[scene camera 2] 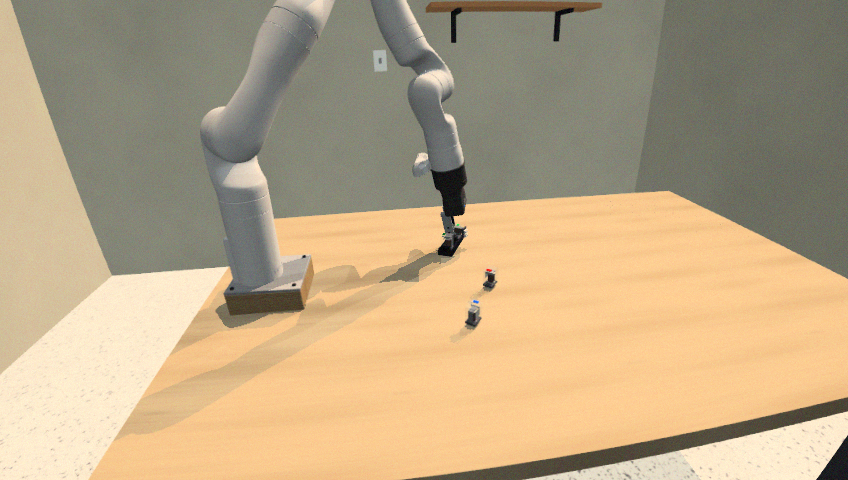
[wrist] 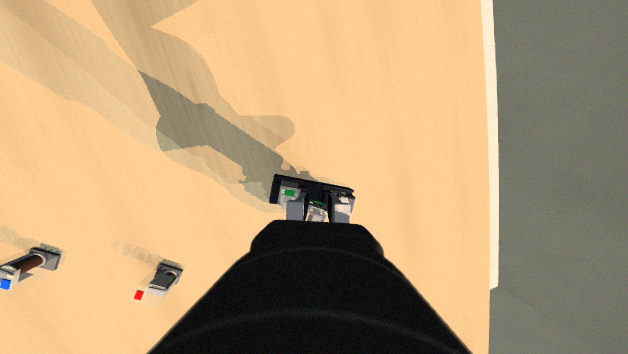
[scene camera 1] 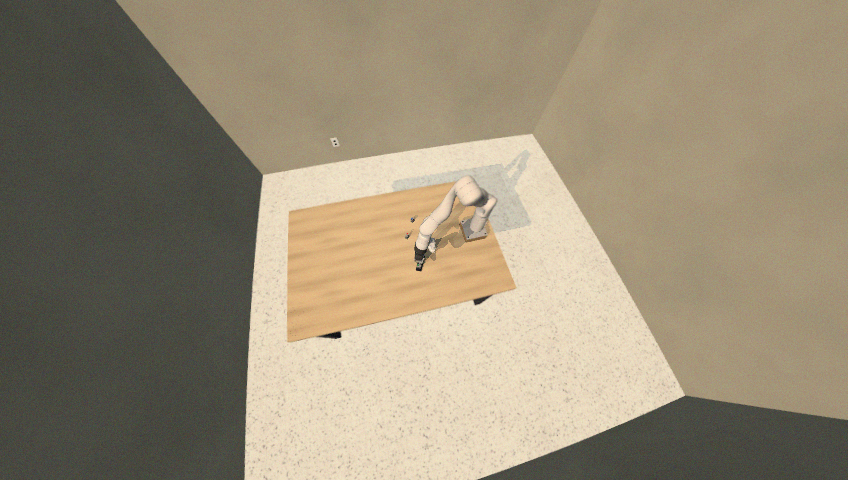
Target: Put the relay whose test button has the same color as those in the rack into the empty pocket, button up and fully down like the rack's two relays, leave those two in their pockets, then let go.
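Seen in the pictures: gripper, fingertip midpoint: (scene camera 2: 450, 231) (wrist: 317, 203) (scene camera 1: 420, 261); arm's base, origin of the base link: (scene camera 2: 260, 274) (scene camera 1: 476, 226).
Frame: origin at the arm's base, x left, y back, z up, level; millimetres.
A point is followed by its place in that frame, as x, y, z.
The black rack (scene camera 1: 418, 268) (scene camera 2: 446, 251) {136, -396, -38} (wrist: 315, 186) {192, -401, -40} stands on the table. One rack relay, with a green button (wrist: 289, 193) {160, -393, -2}, shows beside my left finger in the wrist view. The other rack relay (wrist: 344, 199) {217, -413, -4} is at the right end, partly covered by my right finger. My gripper (scene camera 2: 453, 228) {188, -412, -8} (wrist: 317, 203) {188, -412, -8} is low at the rack, shut on a relay (wrist: 316, 215) {182, -419, 7} with a green button, between the two rack relays. The fingers hide its base, so I cannot tell whether it is in the middle pocket or how deep it sits.
A relay with a red button (scene camera 1: 407, 236) {0, -470, -15} (scene camera 2: 490, 278) {-26, -470, -22} (wrist: 166, 280) {1, -468, -23} and one with a blue button (scene camera 1: 412, 220) {-119, -420, -20} (scene camera 2: 473, 315) {-147, -416, -21} (wrist: 30, 263) {-121, -414, -24} stand on the table (scene camera 1: 345, 267) {142, -890, -50} (scene camera 2: 624, 309) {-121, -711, -51}, apart from the rack. A wall shelf (scene camera 2: 511, 7) is at the back.
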